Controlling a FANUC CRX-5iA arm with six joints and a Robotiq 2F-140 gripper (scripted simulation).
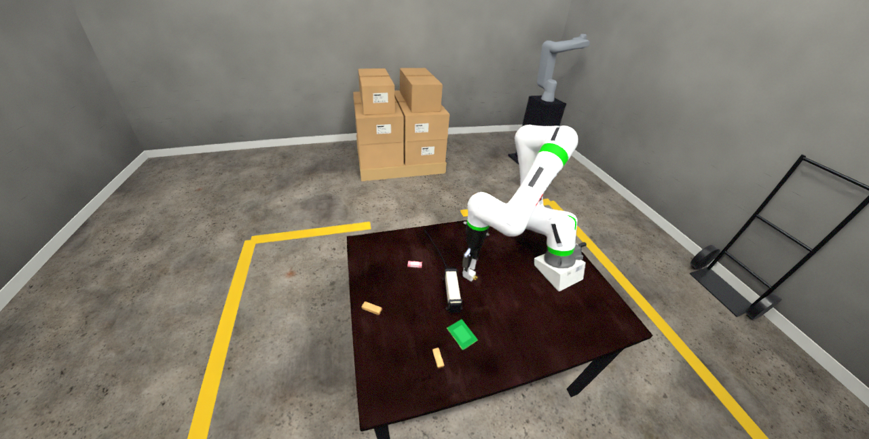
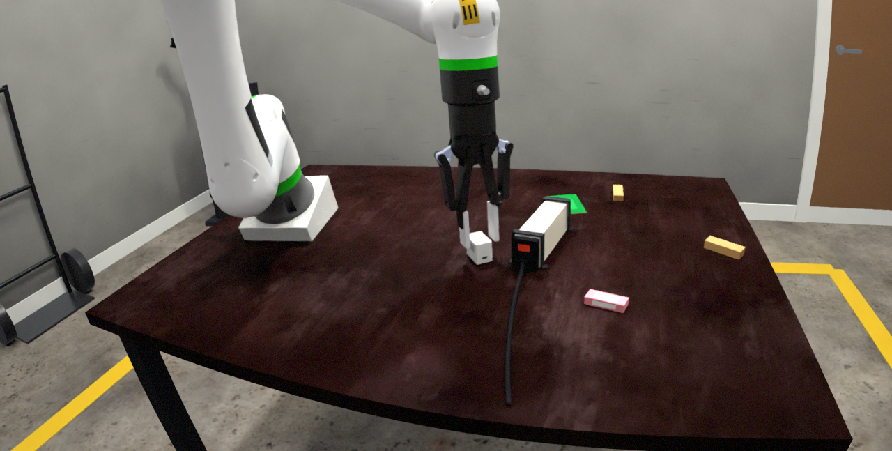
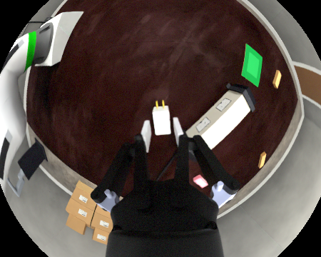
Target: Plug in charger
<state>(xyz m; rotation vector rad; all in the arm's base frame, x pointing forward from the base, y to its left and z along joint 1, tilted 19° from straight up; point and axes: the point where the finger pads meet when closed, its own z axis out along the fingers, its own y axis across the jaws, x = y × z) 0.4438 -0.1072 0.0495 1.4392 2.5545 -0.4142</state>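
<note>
My hand is 10 mm past the white charger, 10 mm to the right of it and 50 mm above it. Round my hand: power strip (120 mm ahead, 50 mm to the left, 40 mm below); then flat piece (150 mm ahead, 250 mm to the left, 70 mm below); then red switch (80 mm ahead, 40 mm to the right, 20 mm below).
</note>
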